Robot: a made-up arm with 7 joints.
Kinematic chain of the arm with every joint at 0, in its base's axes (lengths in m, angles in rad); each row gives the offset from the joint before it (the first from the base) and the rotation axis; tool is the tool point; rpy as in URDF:
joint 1: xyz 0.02 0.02 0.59 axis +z
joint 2: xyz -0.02 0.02 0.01 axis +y
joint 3: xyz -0.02 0 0.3 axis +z
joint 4: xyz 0.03 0 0.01 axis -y
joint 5: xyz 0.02 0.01 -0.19 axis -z
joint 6: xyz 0 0.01 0.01 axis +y
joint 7: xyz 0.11 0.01 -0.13 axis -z
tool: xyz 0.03 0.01 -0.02 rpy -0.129 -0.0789 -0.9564
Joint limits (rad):
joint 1: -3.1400..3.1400
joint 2: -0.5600..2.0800
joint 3: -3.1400..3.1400
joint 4: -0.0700..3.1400
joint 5: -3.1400..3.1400
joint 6: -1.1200..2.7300
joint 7: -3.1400..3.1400
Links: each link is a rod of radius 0.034 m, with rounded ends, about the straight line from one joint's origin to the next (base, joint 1, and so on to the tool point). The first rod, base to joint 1, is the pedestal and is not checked.
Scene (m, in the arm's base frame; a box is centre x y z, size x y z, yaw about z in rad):
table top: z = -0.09
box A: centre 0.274 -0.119 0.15 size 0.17 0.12 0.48 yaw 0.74
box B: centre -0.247 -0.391 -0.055 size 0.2 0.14 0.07 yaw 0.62
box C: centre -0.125 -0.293 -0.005 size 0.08 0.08 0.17 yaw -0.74
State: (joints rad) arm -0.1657 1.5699 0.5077 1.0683 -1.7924 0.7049 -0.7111
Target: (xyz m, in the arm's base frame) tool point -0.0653 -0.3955 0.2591
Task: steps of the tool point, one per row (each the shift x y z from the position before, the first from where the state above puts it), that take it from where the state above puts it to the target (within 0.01 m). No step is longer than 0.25 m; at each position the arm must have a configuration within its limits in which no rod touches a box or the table.
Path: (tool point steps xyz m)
1: 0.1251 0.0077 -0.0014
2: 0.1332 0.0004 0.0501
3: 0.1164 -0.0112 0.1044
4: 0.0749 -0.0252 0.1476
5: -0.0046 -0.1978 -0.1231
6: -0.0927 -0.1807 -0.1033
7: -0.1606 -0.1299 -0.0758
8: -0.1961 -0.0602 -0.0439
9: -0.1972 0.0107 -0.0116

